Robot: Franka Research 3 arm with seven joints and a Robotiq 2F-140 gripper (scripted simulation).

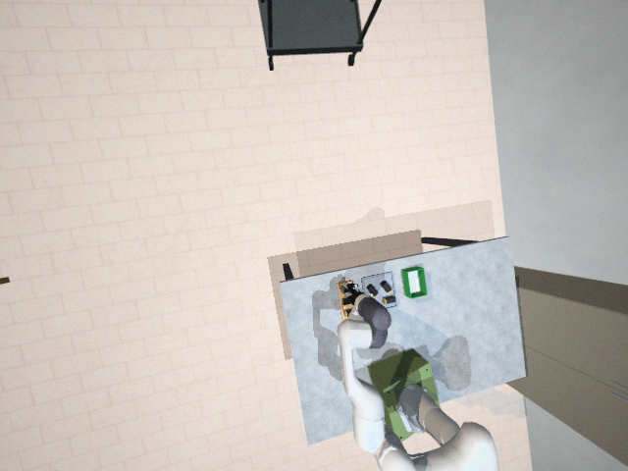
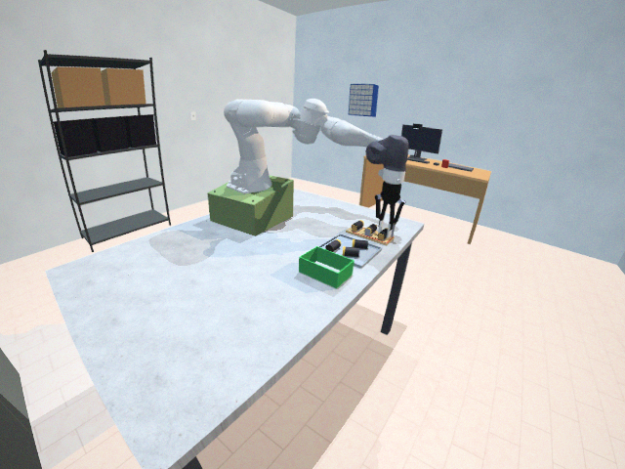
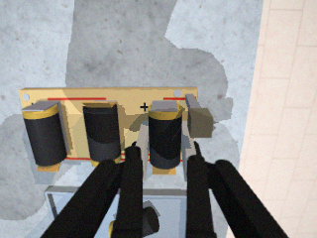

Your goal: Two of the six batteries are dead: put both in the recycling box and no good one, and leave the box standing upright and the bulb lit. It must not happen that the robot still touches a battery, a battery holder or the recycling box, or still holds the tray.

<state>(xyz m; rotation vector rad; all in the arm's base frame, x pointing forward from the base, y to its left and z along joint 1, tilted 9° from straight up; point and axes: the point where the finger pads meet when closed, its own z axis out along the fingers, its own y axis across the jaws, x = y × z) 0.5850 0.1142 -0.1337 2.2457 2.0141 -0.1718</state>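
The post lies 30 mm to the left of my hand, 30 mm ahead of it and 10 mm below it. The rest, counted from my hand: grey tray 180 mm to the right, 90 mm behind, 50 mm below; then green recycling box 380 mm to the right, 90 mm behind, 40 mm below.
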